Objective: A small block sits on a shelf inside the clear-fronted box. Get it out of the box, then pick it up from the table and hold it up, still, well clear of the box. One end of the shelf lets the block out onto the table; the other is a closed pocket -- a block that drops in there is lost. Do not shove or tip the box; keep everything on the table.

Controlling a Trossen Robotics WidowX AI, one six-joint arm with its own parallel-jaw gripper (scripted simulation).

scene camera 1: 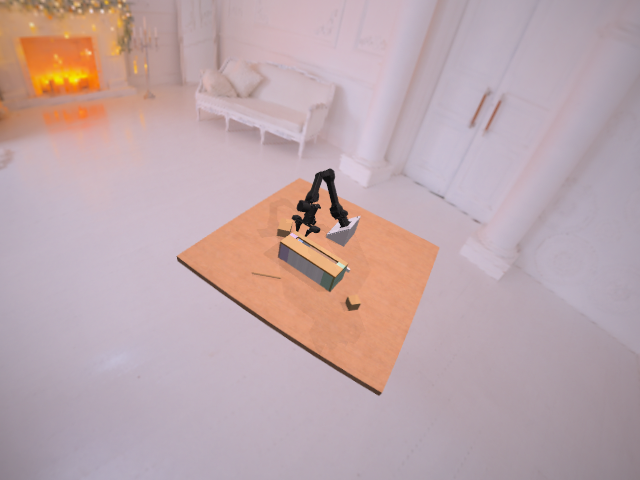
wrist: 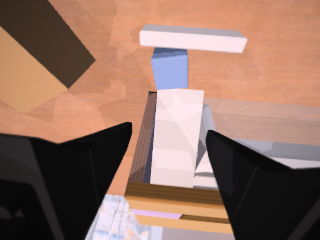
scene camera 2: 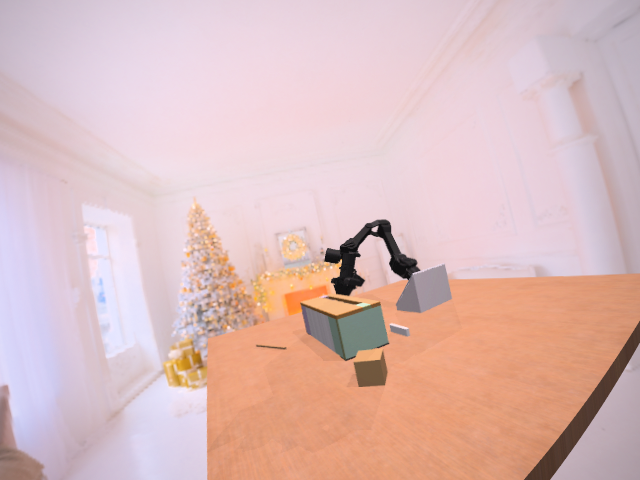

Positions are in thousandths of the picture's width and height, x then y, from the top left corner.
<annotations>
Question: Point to a tan cube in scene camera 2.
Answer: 580,772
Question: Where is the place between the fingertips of my gripper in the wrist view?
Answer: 530,548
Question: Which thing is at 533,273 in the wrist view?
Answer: A small blue block.
</annotations>
